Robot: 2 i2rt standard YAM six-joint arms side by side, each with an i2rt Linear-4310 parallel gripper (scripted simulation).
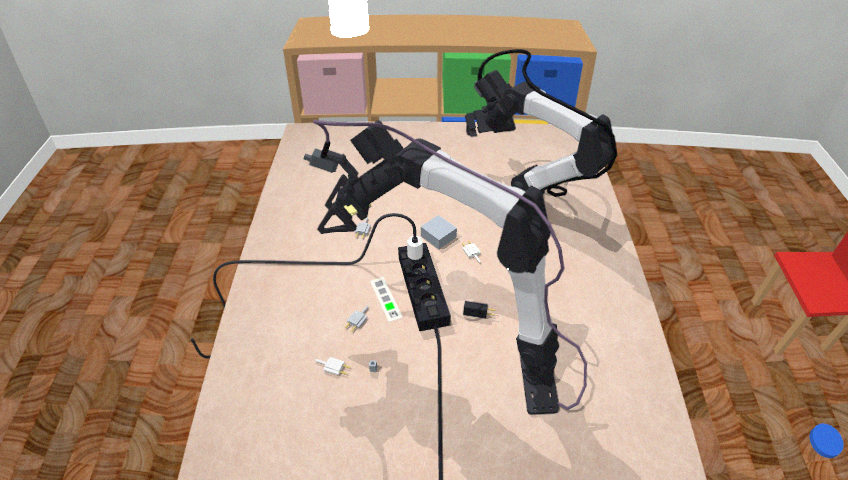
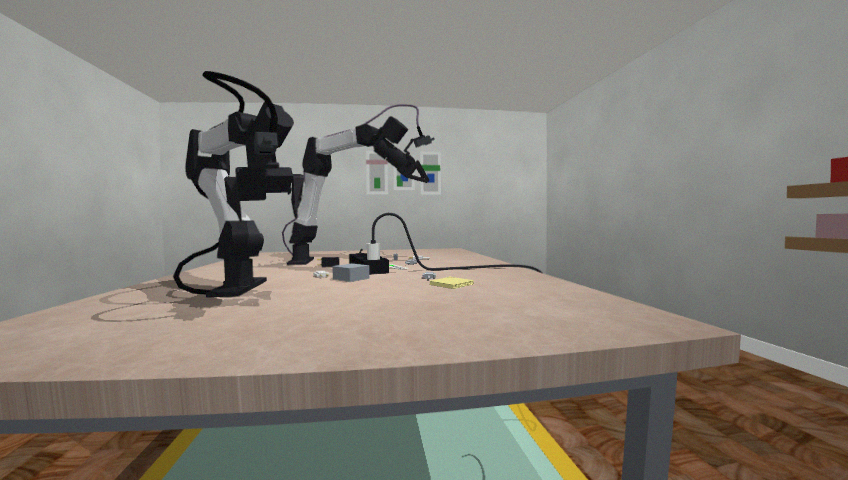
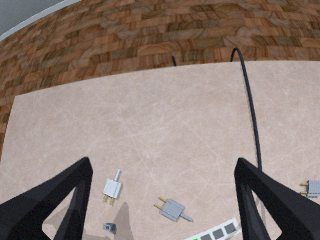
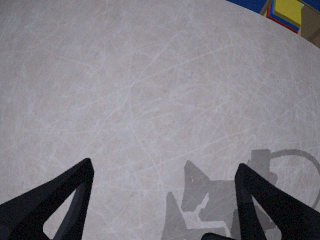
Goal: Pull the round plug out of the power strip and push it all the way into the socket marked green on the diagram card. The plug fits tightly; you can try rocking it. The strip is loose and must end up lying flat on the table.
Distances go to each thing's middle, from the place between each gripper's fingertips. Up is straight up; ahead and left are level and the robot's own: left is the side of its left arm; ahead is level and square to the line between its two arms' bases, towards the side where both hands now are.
Scene:
The grey box [image 1: 438, 231] lies 11 cm ahead of my right hand [image 2: 269, 217], 28 cm to the left of it and 15 cm below it.
Right now the grey box is 220 mm behind my left hand [image 1: 322, 218], 270 mm to the right of it and 280 mm below it.

